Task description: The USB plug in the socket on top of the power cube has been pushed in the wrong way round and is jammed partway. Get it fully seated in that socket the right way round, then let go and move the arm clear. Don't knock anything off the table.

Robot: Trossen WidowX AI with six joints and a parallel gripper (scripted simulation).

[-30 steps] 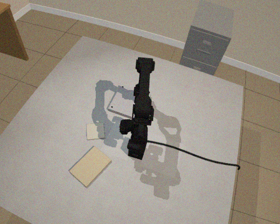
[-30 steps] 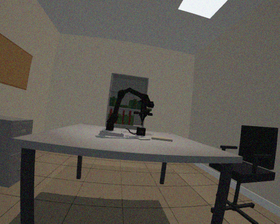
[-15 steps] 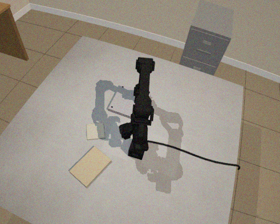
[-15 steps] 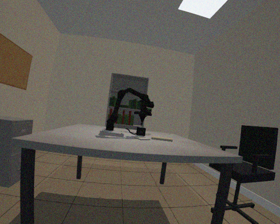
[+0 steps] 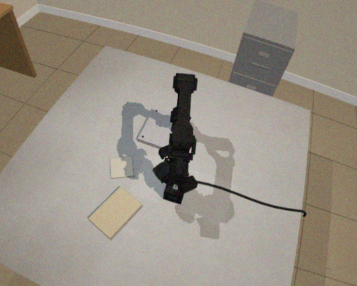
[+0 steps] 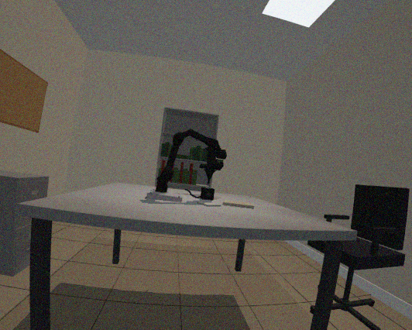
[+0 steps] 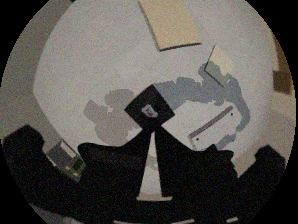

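Now: gripper tip 20 mm above the USB plug. Round my gripper tip: pad (210 mm to the right, 130 mm below, 130 mm ahead).
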